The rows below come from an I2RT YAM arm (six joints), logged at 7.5 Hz.
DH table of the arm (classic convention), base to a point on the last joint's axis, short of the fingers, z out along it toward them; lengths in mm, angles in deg. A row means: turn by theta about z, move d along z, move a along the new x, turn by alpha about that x. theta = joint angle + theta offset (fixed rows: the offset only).
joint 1: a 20, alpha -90, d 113.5, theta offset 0
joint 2: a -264, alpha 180, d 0, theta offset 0
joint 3: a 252.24, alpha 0, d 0, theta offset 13.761
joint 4: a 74, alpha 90, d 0, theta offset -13.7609
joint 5: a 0, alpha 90, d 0, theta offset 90
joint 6: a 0, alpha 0, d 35.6, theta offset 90
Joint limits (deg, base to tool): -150..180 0..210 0..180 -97..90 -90..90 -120..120
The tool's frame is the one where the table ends.
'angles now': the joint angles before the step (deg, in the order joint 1, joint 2, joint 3, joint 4, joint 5, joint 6). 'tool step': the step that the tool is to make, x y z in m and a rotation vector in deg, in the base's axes. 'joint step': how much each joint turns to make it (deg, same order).
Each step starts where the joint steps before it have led.
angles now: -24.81 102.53 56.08 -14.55 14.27 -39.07
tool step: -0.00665 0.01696 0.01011 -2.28 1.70 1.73
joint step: 2.49 -3.67 -1.81 -2.32 2.79 -0.70
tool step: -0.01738 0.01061 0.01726 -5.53 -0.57 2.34
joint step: 0.98 -6.93 -4.33 1.23 3.56 -3.87
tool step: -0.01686 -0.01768 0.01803 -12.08 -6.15 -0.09
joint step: -3.84 -6.02 -5.69 13.64 4.34 -9.08
